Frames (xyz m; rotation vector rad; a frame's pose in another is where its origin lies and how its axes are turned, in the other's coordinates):
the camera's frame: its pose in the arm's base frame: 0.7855 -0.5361 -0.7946 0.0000 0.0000 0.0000
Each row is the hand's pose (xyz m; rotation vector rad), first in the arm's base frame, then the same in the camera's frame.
Working: the arm's base frame: its pose in the camera's frame: -0.7855 0.5361 0.7946 0.0000 0.0000 0.0000

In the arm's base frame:
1: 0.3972 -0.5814 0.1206 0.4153 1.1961 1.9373
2: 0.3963 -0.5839 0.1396 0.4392 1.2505 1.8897
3: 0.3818 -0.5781 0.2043 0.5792 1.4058 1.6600
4: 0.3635 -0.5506 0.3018 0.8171 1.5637 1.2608
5: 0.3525 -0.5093 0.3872 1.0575 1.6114 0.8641
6: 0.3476 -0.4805 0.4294 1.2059 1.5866 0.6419
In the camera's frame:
1: -0.3883 -0.0453 0.9152 0.4153 1.1961 1.9373
2: -0.3892 -0.0478 0.9342 0.4392 1.2505 1.8897
3: -0.4037 -0.0420 0.9989 0.5792 1.4058 1.6600
4: -0.4220 -0.0145 1.0964 0.8171 1.5637 1.2608
5: -0.4330 0.0268 1.1818 1.0575 1.6114 0.8641
6: -0.4379 0.0556 1.2240 1.2059 1.5866 0.6419

